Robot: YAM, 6 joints.
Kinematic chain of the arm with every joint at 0, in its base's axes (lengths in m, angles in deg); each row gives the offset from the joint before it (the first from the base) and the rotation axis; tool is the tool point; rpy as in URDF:
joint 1: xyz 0 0 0.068 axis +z
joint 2: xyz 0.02 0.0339 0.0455 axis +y
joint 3: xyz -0.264 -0.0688 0 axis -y
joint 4: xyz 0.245 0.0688 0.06 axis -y
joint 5: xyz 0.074 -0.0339 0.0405 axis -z
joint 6: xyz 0.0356 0 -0.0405 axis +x
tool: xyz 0 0 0 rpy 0 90 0
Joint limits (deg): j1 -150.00..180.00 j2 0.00..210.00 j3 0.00..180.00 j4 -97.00..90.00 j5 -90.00..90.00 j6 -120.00..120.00
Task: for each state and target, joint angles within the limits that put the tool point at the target. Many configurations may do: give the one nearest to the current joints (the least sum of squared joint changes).
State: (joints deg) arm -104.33 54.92 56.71 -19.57 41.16 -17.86
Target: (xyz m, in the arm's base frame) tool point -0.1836 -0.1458 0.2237
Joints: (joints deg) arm -135.56 68.50 41.11 -22.16 43.39 -17.86
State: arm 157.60 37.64 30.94 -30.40 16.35 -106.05
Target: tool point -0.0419 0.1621 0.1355
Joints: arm 109.35 62.08 21.19 -23.60 23.47 -106.05
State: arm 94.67 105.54 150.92 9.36 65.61 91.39
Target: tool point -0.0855 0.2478 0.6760
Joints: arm 115.01 108.95 159.19 12.48 50.02 91.39
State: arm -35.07 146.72 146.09 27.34 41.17 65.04
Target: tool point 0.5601 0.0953 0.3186
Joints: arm 12.21 139.01 127.13 25.70 45.22 65.04
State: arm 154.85 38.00 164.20 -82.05 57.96 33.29
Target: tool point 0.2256 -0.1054 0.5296
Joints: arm 148.09 42.35 156.93 -88.99 56.77 33.29
